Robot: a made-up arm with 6 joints.
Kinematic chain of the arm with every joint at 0, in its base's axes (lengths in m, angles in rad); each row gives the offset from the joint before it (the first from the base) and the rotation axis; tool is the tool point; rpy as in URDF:
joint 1: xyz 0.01 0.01 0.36 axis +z
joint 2: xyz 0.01 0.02 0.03 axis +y
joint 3: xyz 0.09 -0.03 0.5 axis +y
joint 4: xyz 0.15 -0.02 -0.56 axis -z
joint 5: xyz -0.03 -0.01 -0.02 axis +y
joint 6: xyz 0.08 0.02 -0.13 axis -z
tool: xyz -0.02 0 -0.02 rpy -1.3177 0.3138 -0.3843
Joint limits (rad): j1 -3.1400..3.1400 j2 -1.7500..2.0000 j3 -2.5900..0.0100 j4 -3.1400..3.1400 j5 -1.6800..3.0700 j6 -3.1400..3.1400
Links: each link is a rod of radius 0.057 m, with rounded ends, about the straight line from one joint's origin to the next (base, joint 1, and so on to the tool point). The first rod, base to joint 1, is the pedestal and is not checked.
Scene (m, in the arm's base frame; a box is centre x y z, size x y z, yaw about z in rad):
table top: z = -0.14
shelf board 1: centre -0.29 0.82 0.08 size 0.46 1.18 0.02 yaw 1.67
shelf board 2: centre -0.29 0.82 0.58 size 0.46 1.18 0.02 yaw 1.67
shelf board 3: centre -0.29 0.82 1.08 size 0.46 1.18 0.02 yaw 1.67
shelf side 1: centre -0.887 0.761 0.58 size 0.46 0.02 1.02 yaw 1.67
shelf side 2: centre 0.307 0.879 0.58 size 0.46 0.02 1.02 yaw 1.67
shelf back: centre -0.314 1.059 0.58 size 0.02 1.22 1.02 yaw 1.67
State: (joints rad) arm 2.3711 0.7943 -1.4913 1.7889 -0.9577 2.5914
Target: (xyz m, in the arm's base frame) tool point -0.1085 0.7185 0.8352
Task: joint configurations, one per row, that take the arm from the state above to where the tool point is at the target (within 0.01 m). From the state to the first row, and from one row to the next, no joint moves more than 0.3 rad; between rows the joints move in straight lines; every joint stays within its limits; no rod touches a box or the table.
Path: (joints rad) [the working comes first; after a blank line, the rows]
Joints at the target: 1.9802 0.0923 -1.3536 1.8769 -1.2282 2.6176
Straight joint move there: touches shelf board 2.

1: 2.4983 0.6903 -1.2700 1.8754 -1.0402 2.6058
2: 2.6255 0.5864 -1.0486 1.9619 -1.1226 2.6201
3: 2.7527 0.4824 -0.8273 2.0484 -1.2051 2.6345
4: 2.6095 0.2432 -0.8227 2.0644 -1.2845 2.6427
5: 2.4662 0.0040 -0.8182 2.0804 -1.3639 2.6509
6: 2.3230 -0.2353 -0.8136 2.0964 -1.4433 2.6592
7: 2.1798 -0.4745 -0.8090 2.1124 -1.5227 2.6674
8: 2.0800 -0.1911 -1.0813 1.9947 -1.3755 2.6425
9: 1.9802 0.0923 -1.3536 1.8769 -1.2282 2.6176

